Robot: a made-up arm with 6 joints.
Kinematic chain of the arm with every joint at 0, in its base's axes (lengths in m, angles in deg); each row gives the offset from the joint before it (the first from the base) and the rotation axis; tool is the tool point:
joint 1: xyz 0 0 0.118 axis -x
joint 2: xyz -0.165 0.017 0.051 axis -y
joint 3: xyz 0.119 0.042 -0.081 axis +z
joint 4: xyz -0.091 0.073 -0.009 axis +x
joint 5: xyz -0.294 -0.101 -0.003 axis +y
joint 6: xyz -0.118 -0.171 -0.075 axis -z
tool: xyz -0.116 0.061 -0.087
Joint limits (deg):
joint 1: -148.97..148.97
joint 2: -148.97..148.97
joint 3: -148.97..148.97
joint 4: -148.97..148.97
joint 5: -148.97..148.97
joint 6: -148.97..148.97
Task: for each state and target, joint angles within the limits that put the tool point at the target. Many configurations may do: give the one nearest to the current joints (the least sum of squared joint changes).
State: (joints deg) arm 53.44 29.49 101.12 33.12 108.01 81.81
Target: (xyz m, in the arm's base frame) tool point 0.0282 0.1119 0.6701
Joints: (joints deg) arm 55.11 65.39 111.03 21.23 103.95 74.63
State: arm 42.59 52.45 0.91 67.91 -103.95 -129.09
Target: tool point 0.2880 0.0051 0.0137
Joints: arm 28.89 84.61 -12.25 69.01 -107.56 -139.99
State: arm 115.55 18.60 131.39 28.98 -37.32 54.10
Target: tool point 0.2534 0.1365 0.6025
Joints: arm 129.64 13.52 121.40 42.40 -7.79 23.06
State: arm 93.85 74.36 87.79 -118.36 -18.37 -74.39
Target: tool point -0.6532 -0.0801 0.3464
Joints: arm 91.00 53.10 49.86 -136.95 -9.67 -79.61
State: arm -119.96 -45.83 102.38 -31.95 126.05 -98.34
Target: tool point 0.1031 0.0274 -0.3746
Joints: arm -129.30 -32.18 82.56 -46.85 116.70 -97.43
